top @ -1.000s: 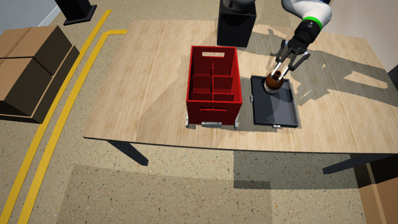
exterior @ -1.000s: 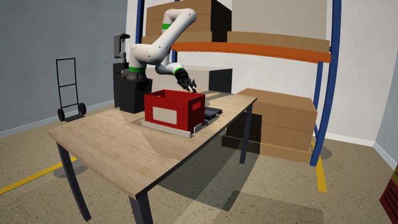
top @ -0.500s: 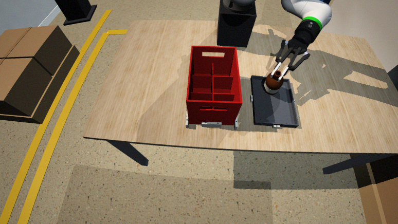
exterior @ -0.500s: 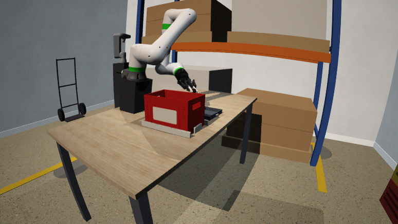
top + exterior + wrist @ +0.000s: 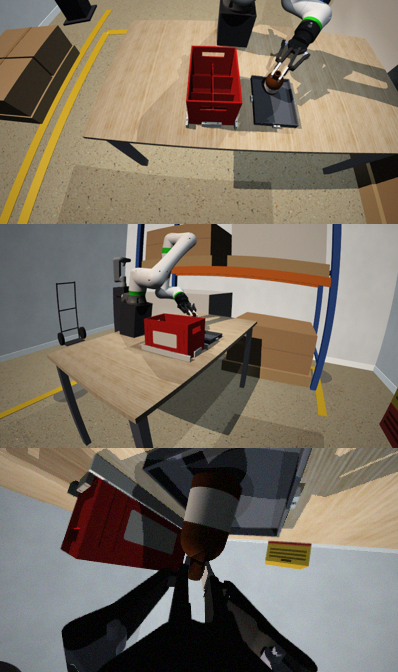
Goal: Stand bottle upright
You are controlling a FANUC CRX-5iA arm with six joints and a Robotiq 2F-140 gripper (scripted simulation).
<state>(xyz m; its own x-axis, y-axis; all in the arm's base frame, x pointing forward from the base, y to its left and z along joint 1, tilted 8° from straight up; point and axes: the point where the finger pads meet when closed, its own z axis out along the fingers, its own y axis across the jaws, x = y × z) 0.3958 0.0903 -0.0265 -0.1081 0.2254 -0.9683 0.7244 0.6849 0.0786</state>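
Now: hand 6 cm above the brown bottle. Round my hand: dark grey tray: 14 cm below, 5 cm ahead, 1 cm to the left; then red crate: 27 cm to the right, 7 cm below, 1 cm behind.
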